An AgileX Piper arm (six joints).
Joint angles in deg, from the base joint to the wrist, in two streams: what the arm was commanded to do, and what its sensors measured. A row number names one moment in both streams.
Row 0, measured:
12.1 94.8 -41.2 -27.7 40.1 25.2
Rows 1 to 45, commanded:
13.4 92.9 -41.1 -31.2 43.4 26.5
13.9 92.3 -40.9 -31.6 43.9 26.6
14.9 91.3 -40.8 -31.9 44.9 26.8
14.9 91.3 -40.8 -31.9 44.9 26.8
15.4 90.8 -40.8 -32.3 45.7 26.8
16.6 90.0 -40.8 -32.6 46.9 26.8
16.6 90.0 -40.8 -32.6 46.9 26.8
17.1 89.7 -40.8 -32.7 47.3 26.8
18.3 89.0 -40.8 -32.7 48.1 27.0
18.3 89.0 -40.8 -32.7 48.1 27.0
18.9 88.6 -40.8 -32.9 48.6 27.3
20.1 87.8 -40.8 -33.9 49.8 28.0
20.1 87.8 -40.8 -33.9 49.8 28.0
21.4 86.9 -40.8 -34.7 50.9 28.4
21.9 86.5 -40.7 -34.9 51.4 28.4
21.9 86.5 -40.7 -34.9 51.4 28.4
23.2 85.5 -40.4 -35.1 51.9 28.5
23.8 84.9 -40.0 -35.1 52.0 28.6
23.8 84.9 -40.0 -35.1 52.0 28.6
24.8 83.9 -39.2 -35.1 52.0 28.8
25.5 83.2 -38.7 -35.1 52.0 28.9
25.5 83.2 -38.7 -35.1 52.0 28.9
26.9 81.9 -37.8 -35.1 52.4 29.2
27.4 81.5 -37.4 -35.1 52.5 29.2
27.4 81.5 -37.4 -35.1 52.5 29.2
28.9 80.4 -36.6 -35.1 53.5 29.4
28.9 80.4 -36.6 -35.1 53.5 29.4
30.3 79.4 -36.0 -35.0 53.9 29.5
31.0 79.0 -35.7 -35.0 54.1 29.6
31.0 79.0 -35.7 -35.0 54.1 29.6
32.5 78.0 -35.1 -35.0 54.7 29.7
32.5 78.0 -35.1 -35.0 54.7 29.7
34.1 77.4 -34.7 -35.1 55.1 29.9
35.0 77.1 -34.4 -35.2 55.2 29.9
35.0 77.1 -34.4 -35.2 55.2 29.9
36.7 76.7 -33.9 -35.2 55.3 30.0
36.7 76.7 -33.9 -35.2 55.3 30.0
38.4 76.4 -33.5 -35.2 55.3 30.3
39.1 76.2 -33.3 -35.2 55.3 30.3
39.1 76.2 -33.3 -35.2 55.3 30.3
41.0 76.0 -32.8 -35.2 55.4 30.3
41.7 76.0 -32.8 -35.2 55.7 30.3
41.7 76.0 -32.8 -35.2 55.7 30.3
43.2 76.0 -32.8 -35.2 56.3 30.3
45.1 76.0 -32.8 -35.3 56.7 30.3
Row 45, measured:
42.9 76.5 -33.1 -32.3 53.7 30.0
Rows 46 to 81, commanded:
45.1 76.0 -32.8 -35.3 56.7 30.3
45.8 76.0 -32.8 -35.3 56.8 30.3
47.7 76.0 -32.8 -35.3 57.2 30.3
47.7 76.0 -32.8 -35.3 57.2 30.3
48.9 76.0 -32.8 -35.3 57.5 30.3
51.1 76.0 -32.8 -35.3 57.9 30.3
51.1 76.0 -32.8 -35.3 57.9 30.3
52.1 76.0 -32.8 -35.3 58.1 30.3
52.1 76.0 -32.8 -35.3 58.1 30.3
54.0 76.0 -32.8 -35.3 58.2 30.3
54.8 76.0 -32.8 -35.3 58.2 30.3
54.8 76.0 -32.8 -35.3 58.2 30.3
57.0 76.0 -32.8 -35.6 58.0 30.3
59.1 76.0 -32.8 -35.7 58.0 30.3
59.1 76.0 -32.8 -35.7 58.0 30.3
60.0 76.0 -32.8 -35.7 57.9 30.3
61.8 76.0 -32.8 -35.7 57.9 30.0
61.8 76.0 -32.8 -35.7 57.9 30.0
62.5 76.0 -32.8 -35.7 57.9 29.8
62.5 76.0 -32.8 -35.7 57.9 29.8
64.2 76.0 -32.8 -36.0 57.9 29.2
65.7 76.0 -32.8 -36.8 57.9 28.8
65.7 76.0 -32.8 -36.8 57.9 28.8
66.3 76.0 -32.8 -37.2 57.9 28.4
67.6 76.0 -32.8 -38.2 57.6 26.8
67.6 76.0 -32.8 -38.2 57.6 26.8
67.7 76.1 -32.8 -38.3 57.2 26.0
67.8 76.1 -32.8 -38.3 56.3 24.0
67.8 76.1 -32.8 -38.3 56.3 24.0
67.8 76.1 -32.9 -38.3 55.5 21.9
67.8 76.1 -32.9 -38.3 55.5 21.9
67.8 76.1 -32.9 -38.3 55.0 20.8
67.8 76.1 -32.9 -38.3 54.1 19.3
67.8 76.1 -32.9 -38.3 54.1 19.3
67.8 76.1 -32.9 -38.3 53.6 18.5
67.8 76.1 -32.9 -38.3 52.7 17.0
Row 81, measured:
67.6 76.5 -33.1 -34.8 52.5 19.7
